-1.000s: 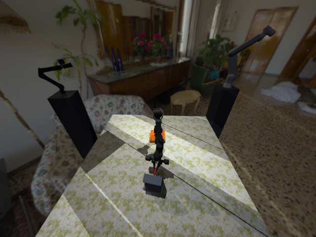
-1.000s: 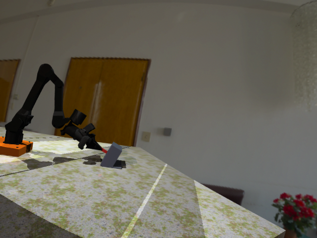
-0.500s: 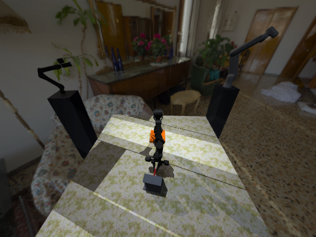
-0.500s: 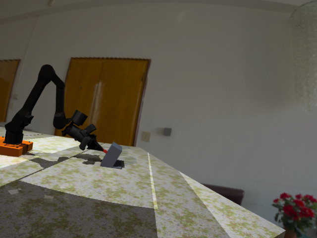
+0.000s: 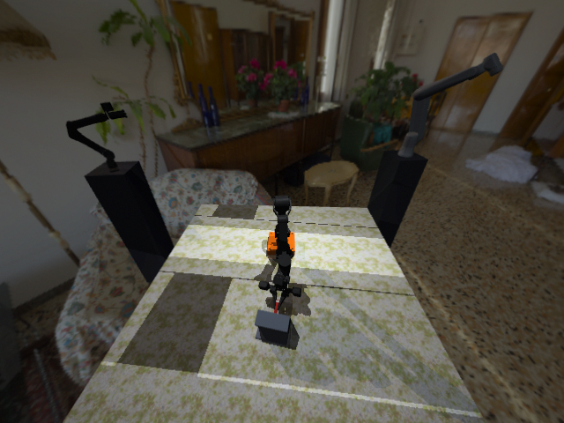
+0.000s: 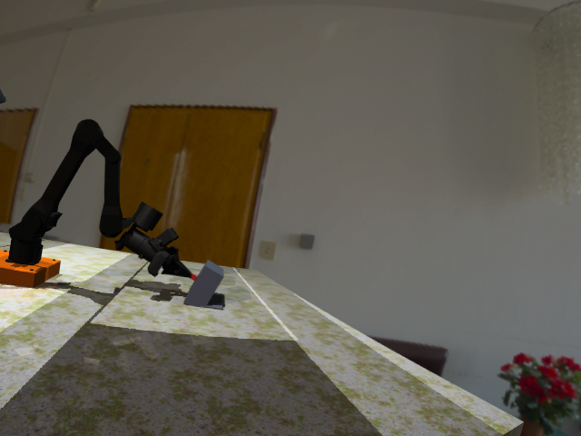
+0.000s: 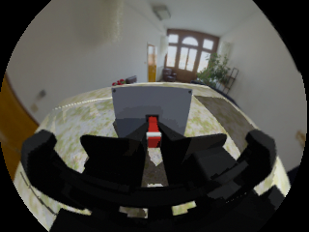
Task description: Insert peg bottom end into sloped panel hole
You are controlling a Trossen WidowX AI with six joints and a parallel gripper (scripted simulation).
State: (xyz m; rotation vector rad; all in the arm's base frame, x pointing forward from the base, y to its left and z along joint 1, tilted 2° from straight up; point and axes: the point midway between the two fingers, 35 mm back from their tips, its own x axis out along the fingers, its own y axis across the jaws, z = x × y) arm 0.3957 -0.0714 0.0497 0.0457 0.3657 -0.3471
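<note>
The dark grey sloped panel is 40 mm ahead of my gripper tip, 20 mm below it and 10 mm to the right of it. From my gripper tip the other things lie so: red peg (10 mm behind, 10 mm above).
</note>
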